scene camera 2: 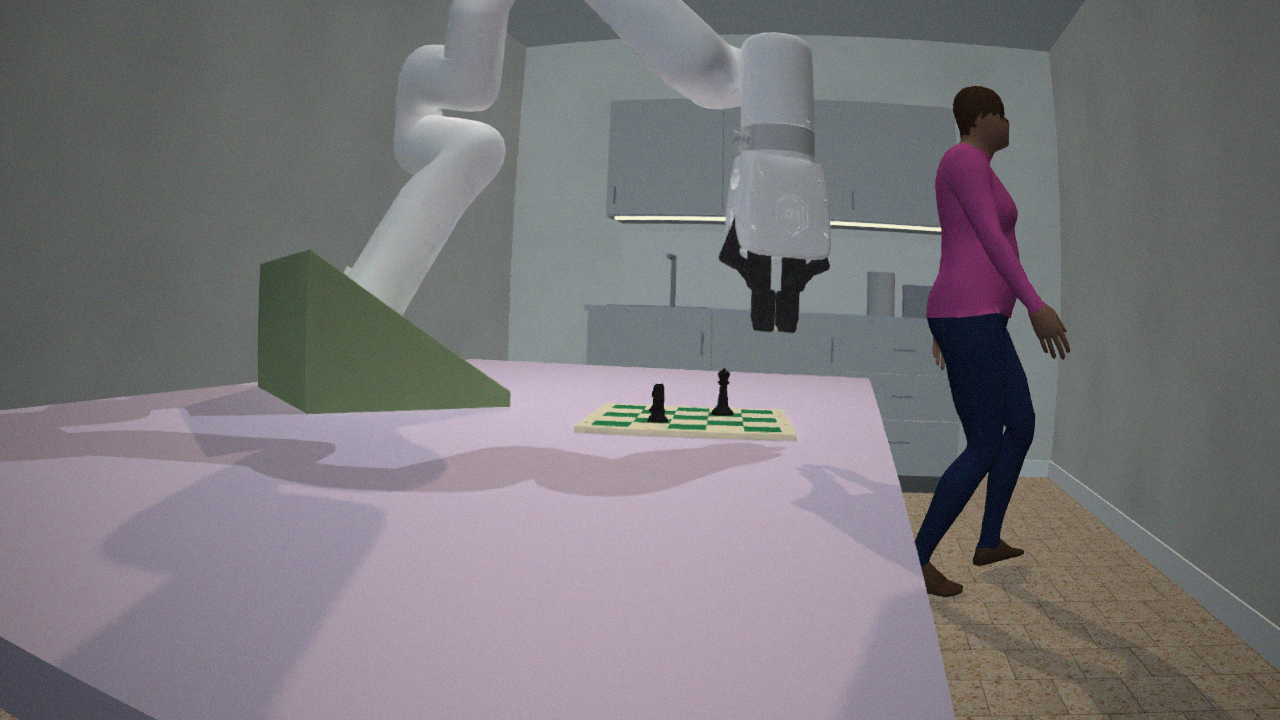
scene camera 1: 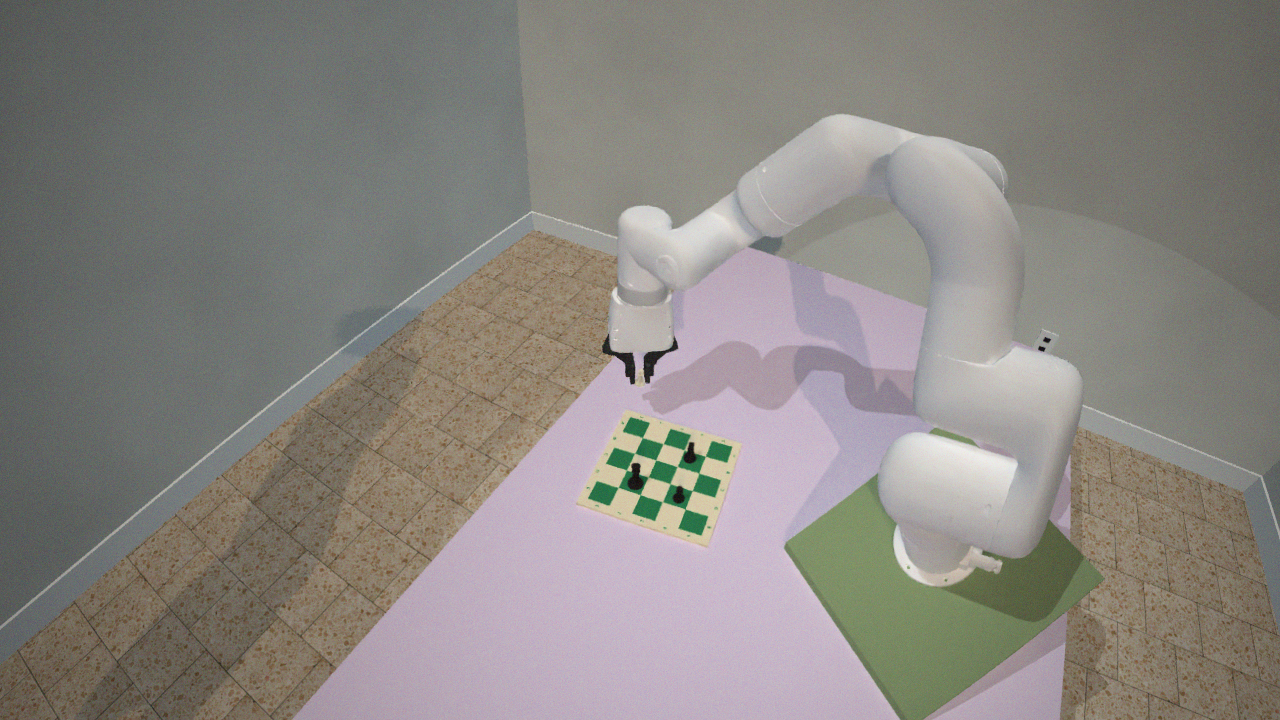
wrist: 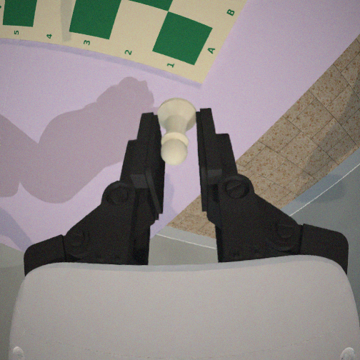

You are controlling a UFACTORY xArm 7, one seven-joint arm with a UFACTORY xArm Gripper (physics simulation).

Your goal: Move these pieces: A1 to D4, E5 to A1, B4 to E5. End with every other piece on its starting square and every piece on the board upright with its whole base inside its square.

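Frame: origin at the arm's base, x back, y down, z right, level; millimetres.
Seen in the pictures: gripper, between the fingertips: (scene camera 2: 774, 331) (scene camera 1: 639, 378); arm's base, origin of its link: (scene camera 2: 364, 313) (scene camera 1: 937, 542).
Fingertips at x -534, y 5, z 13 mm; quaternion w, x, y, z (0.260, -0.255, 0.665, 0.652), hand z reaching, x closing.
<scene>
Offsets run from my fingertips to a thing's top centre. Level surfaces: height alone.
My gripper (scene camera 1: 640, 381) (scene camera 2: 775, 327) (wrist: 178, 132) is shut on a cream-white pawn (wrist: 175, 122) and holds it high above the table, just outside the board's A1 corner. The fingers hide the pawn in scene camera 2. The green and cream board @[dx +107, dy +99, dz -72 mm] (scene camera 1: 626, 514) (scene camera 2: 680, 434) (wrist: 107, 46) lies flat. A black knight-like piece @[dx +126, dy +59, dz -21 mm] (scene camera 1: 690, 454) (scene camera 2: 658, 404) stands upright on B4. A short black piece @[dx +157, dy +67, dz -100 mm] (scene camera 1: 679, 495) stands on D4, mostly hidden behind the B4 piece in scene camera 2. A tall black piece @[dx +84, dy +46, dz -119 mm] (scene camera 1: 635, 477) (scene camera 2: 723, 394) stands upright on D2. A1 and E5 show bare green.
The board lies on a lilac table @[dy +105 mm] (scene camera 1: 537, 608) (scene camera 2: 537, 573), whose edge and the tiled floor are near the board's number 1 side. The arm's base stands on a green wedge (scene camera 1: 859, 591) (scene camera 2: 375, 358). A person (scene camera 2: 975, 241) in pink stands beyond the table.
</scene>
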